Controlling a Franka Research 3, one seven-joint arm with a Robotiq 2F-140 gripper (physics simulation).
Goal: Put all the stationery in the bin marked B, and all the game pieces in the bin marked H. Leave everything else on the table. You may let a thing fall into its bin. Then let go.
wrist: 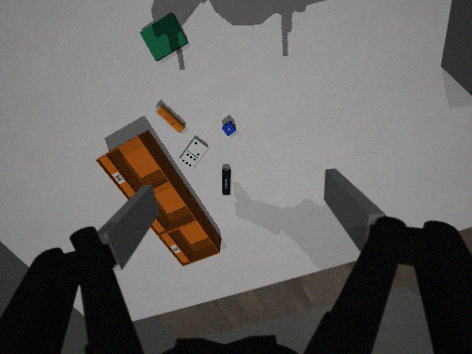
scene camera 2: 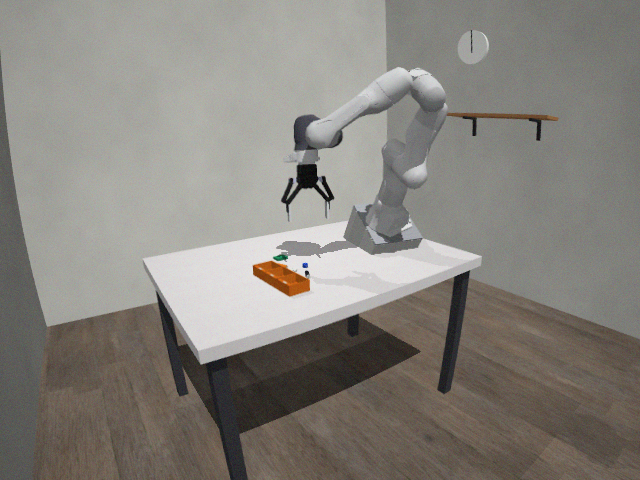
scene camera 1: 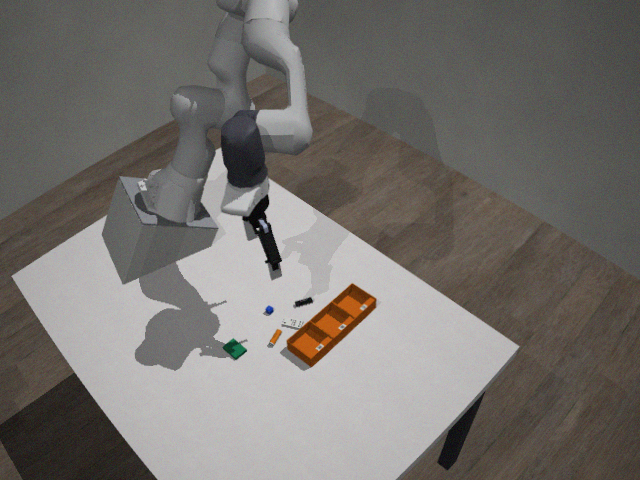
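My gripper [scene camera 2: 307, 218] [wrist: 237, 192] is open and empty, high above the table. A blue die [scene camera 1: 269, 310] [scene camera 2: 305, 265] [wrist: 229, 128] lies on the table. A white domino [scene camera 1: 293, 323] [wrist: 194, 152] lies flat beside the long side of an orange three-compartment bin tray [scene camera 1: 336, 343] [scene camera 2: 272, 282] [wrist: 186, 189]. A small black stick-like thing [scene camera 1: 303, 302] [scene camera 2: 307, 273] [wrist: 226, 181] and a small orange bar-like thing [scene camera 1: 275, 337] [wrist: 170, 119] lie near the domino. The tray's labels are too small to read. In the wrist view my left finger hides part of the tray's middle.
A flat green square thing [scene camera 1: 234, 348] [scene camera 2: 280, 257] [wrist: 164, 37] lies on the white table [scene camera 1: 413, 392] [scene camera 2: 217, 310] [wrist: 310, 115], farther from the tray. The grey robot base block [scene camera 1: 155, 248] [scene camera 2: 379, 242] stands at one end. A wall shelf [scene camera 2: 506, 116] is behind the arm.
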